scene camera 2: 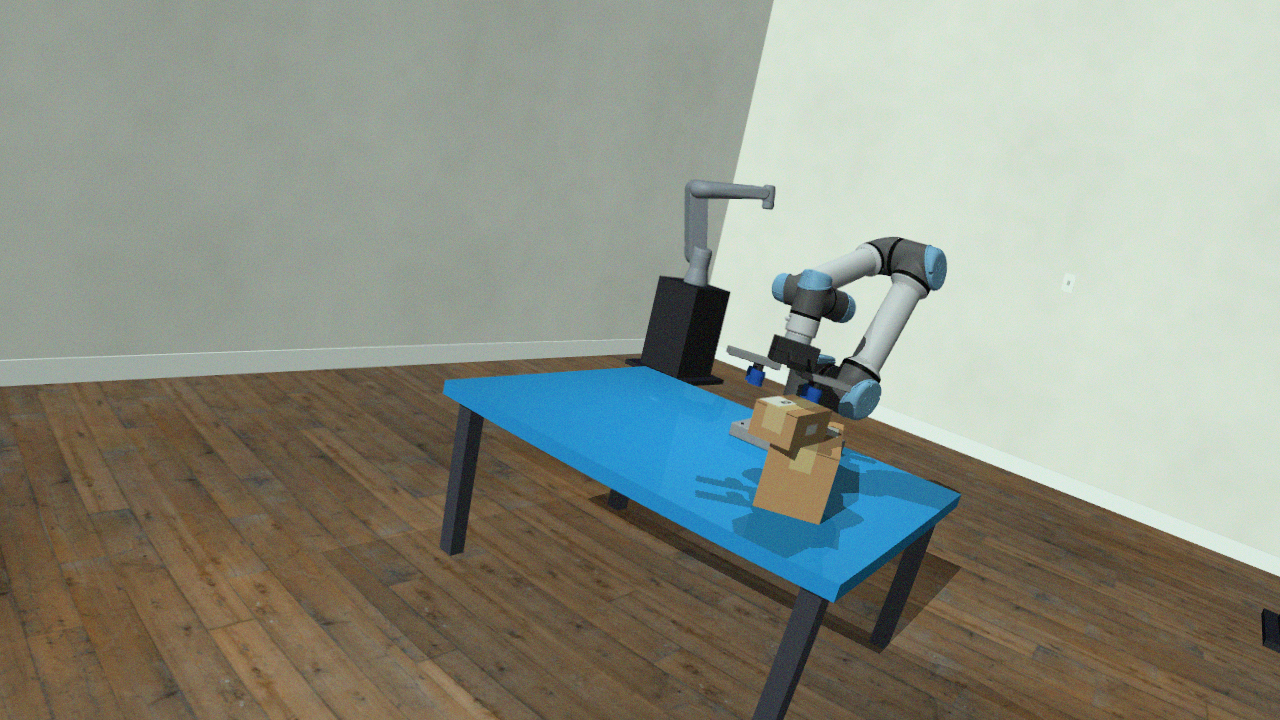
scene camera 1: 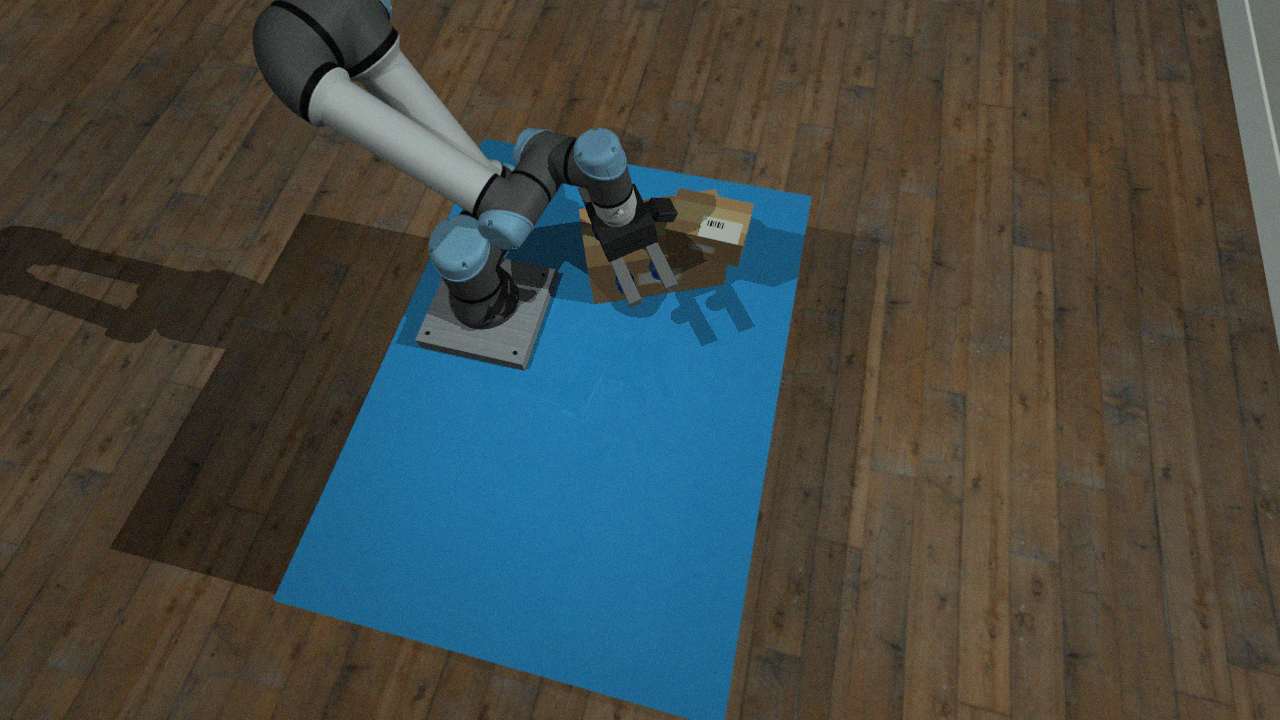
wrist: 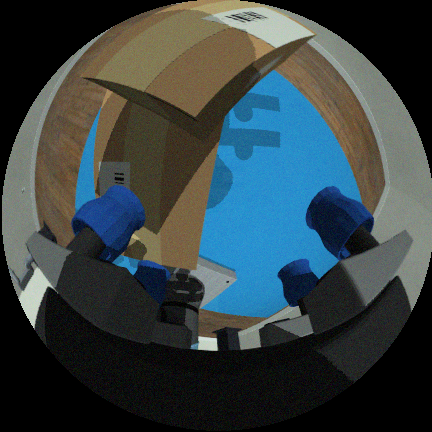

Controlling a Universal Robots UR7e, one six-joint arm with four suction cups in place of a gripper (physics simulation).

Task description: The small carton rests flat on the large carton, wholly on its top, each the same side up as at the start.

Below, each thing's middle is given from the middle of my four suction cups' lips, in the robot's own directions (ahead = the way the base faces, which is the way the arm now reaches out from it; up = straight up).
My suction cup is now 13 cm short of the small carton (scene camera 1: 710, 227), 12 cm to the right of it and 3 cm above it. From my suction cup the other things lie so: large carton (scene camera 2: 796, 483): 15 cm below, 11 cm to the left, 1 cm ahead.
